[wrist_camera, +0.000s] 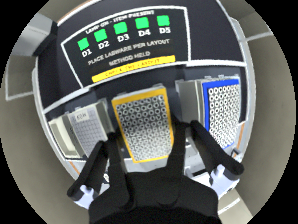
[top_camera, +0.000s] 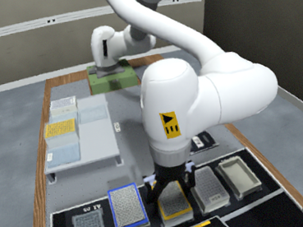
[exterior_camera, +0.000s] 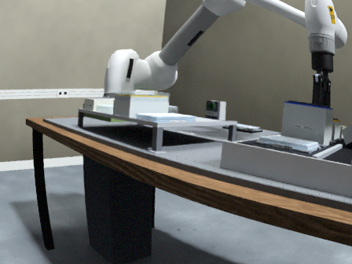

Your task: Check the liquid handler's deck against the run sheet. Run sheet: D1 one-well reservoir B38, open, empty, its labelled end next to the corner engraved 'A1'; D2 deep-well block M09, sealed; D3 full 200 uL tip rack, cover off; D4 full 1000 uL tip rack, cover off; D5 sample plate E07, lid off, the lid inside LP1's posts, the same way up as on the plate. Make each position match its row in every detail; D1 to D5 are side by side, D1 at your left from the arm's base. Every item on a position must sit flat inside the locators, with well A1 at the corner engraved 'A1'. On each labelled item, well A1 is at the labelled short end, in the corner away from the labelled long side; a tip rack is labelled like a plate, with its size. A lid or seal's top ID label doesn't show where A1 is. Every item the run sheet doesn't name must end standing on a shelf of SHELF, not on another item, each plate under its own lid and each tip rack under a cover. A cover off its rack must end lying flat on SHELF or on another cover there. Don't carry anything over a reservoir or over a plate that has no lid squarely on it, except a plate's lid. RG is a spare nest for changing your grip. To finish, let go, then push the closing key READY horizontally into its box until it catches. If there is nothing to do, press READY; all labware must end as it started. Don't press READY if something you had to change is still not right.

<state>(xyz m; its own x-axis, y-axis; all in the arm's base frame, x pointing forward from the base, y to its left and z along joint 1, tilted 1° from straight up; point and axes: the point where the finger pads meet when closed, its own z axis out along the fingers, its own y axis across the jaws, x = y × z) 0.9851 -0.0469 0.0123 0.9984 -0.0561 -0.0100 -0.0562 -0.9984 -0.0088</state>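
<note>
My hand is 1 cm to the left of the yellow-rimmed tip rack, 1 cm below it and 1 cm past it. Round my hand: cream reservoir (25 cm to the left, 3 cm below, 1 cm ahead); blue-rimmed tip rack (13 cm to the right, 3 cm above, 1 cm behind); deep-well block (12 cm to the left, 2 cm below, 1 cm ahead).
</note>
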